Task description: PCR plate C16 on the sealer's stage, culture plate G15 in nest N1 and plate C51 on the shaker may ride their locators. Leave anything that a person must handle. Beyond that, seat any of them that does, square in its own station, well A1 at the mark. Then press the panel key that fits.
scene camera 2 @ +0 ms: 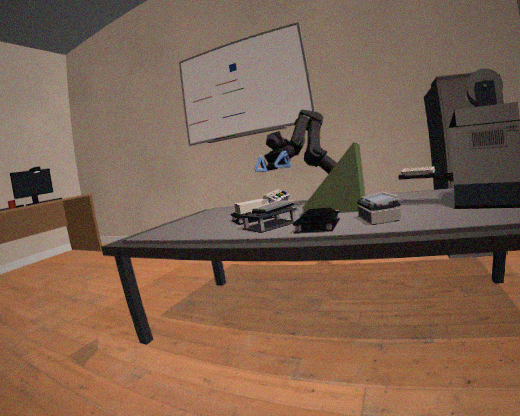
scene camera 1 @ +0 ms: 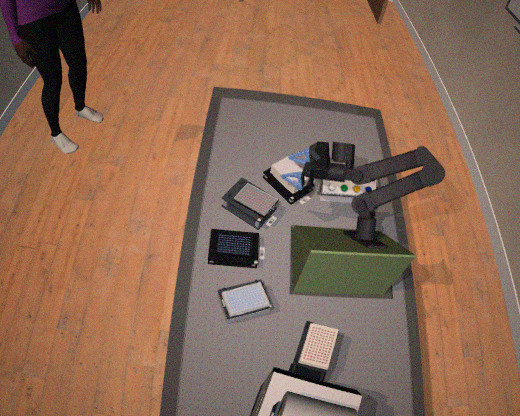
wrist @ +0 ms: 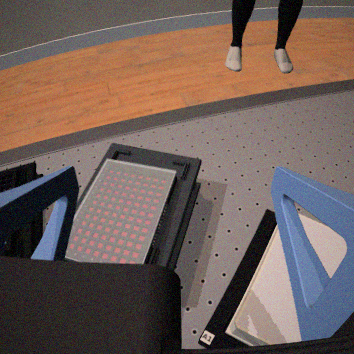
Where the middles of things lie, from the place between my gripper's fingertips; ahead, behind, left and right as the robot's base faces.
Scene:
I see my gripper 6 cm past the cream plate [wrist: 266, 311], 9 cm to the left of it and 15 cm above it.

